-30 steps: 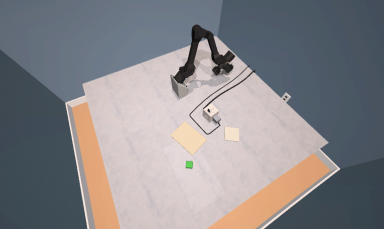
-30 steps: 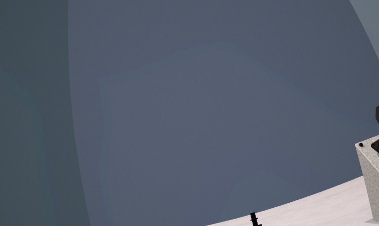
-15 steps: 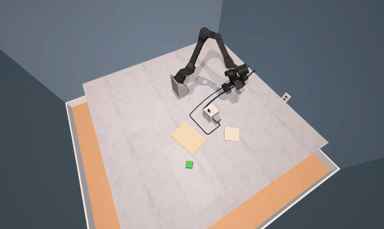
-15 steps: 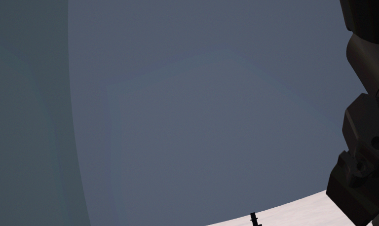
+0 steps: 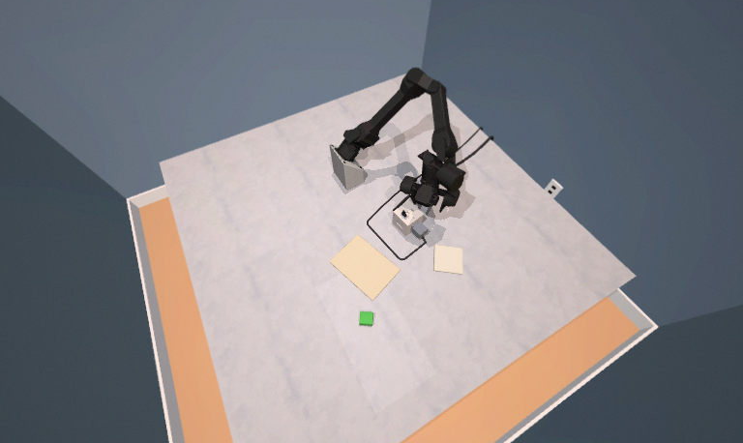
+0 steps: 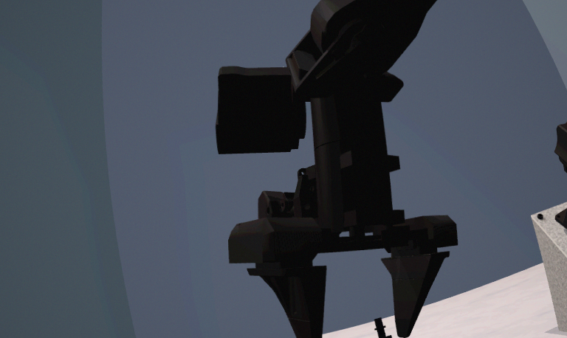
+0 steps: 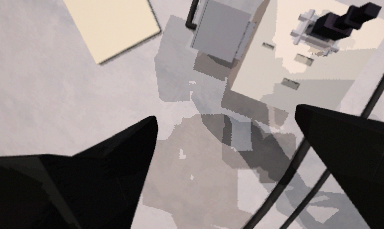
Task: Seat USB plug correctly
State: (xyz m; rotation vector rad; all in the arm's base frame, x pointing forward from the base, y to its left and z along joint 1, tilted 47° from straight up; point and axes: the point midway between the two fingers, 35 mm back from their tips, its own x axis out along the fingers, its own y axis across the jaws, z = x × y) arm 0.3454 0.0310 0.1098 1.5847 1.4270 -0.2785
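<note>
Right now the USB plug is 70 mm to the right of my gripper tip, 40 mm behind it and 10 mm below it. Also, from my gripper tip: tan sheet 280 mm to the right, 100 mm below; then green block 380 mm to the right, 150 mm ahead, 90 mm below.
</note>
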